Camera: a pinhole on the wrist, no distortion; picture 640 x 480 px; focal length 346.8 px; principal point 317.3 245.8 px. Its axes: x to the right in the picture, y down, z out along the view. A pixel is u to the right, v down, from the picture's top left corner.
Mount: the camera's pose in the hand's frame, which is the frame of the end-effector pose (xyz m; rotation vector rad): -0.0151 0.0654 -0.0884 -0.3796 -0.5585 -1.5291
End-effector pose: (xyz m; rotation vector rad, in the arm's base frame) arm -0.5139 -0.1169 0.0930 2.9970 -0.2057 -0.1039
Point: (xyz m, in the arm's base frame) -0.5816 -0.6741 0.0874
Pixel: 57.7 293.2
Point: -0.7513 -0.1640 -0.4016
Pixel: 600.8 161.3
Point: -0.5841 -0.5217 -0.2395
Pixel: 331.1 296.7
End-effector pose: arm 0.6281 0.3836 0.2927 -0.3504 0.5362 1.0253
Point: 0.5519 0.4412 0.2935
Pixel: 428.6 376.6
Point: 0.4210 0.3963 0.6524
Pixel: 419.2 32.6
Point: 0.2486 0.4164 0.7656
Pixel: 328.0 20.2
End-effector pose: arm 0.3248 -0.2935 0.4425 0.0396 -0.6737 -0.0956
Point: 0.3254 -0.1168 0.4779
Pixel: 250.9 323.2
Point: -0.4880 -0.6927 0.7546
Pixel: outside the picture
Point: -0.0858 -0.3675 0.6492
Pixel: outside the picture
